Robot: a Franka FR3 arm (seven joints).
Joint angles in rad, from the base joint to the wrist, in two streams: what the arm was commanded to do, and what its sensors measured. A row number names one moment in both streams.
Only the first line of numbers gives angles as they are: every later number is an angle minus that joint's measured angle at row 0.
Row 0, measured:
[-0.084, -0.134, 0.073, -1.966, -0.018, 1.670, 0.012]
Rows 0 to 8, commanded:
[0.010, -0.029, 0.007, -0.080, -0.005, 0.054, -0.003]
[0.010, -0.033, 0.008, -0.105, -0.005, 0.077, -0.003]
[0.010, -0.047, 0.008, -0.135, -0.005, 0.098, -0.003]
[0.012, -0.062, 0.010, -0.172, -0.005, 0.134, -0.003]
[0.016, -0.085, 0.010, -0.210, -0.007, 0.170, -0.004]
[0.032, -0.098, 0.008, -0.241, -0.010, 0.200, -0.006]
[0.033, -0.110, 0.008, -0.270, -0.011, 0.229, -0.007]
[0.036, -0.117, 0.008, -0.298, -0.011, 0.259, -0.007]
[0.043, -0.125, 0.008, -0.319, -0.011, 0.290, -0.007]
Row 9, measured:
[0.020, -0.045, 0.011, -0.196, -0.001, 0.189, -0.003]
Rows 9 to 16, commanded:
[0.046, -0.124, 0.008, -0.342, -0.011, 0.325, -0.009]
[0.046, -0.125, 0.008, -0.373, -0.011, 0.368, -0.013]
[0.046, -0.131, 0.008, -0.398, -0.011, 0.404, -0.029]
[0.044, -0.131, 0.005, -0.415, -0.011, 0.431, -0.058]
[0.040, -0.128, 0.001, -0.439, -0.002, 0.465, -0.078]
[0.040, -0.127, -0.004, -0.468, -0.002, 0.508, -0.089]
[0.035, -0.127, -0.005, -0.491, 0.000, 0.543, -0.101]
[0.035, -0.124, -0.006, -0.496, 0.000, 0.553, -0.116]
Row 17, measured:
[0.038, -0.091, 0.003, -0.415, -0.001, 0.469, -0.063]
